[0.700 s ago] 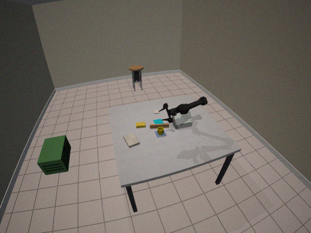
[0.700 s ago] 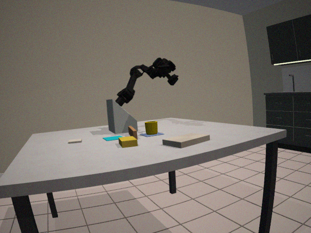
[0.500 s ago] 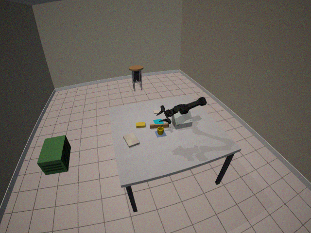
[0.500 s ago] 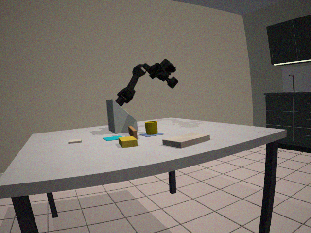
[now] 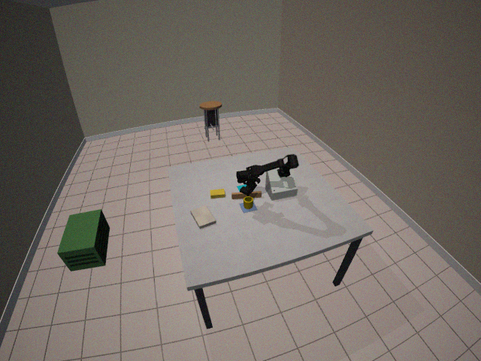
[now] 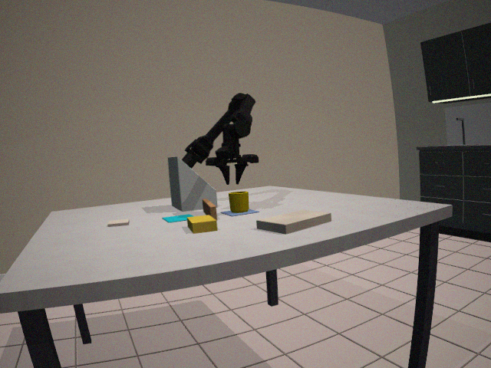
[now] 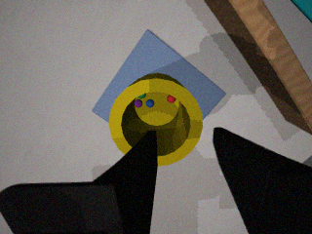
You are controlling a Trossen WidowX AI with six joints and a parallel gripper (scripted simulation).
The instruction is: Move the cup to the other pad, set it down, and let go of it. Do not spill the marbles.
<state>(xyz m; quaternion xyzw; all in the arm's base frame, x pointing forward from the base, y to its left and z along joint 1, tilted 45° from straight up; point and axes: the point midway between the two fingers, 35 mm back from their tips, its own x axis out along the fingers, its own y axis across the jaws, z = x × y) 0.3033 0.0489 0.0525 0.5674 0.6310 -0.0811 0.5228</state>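
Now: gripper tip 7 cm above the yellow cup, 1 cm to the right of it and 1 cm short of it. Round my gripper tip: small beige tile: 41 cm to the right, 11 cm behind, 10 cm below; then brown wooden bar: 9 cm to the right, 9 cm below, 2 cm behind; then cyan pad: 19 cm to the right, 11 cm below, 5 cm behind.
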